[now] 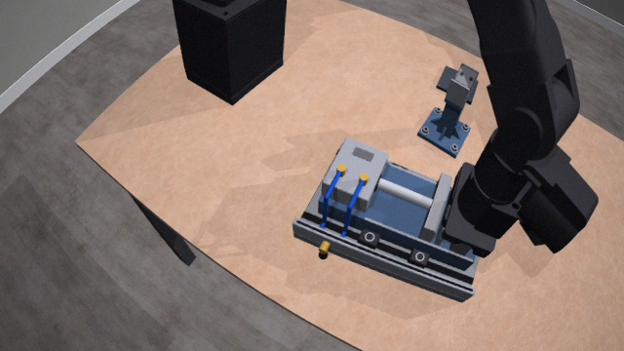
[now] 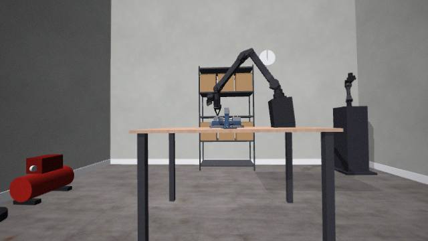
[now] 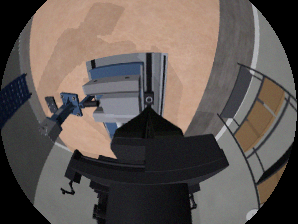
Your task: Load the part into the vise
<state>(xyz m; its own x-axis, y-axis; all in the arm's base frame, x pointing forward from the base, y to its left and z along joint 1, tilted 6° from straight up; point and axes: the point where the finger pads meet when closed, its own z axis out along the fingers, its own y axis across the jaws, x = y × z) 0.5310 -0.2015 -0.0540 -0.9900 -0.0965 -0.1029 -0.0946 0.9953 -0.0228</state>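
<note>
Now: hand 4 cm to the right of the grey part and 3 cm above it. Also, from my hand: moving jaw 4 cm behind, 6 cm to the left, 5 cm below; then fixed jaw 2 cm ahead, 7 cm to the left, 5 cm below; then work stop 1 cm behind, 11 cm to the left, 3 cm below.
</note>
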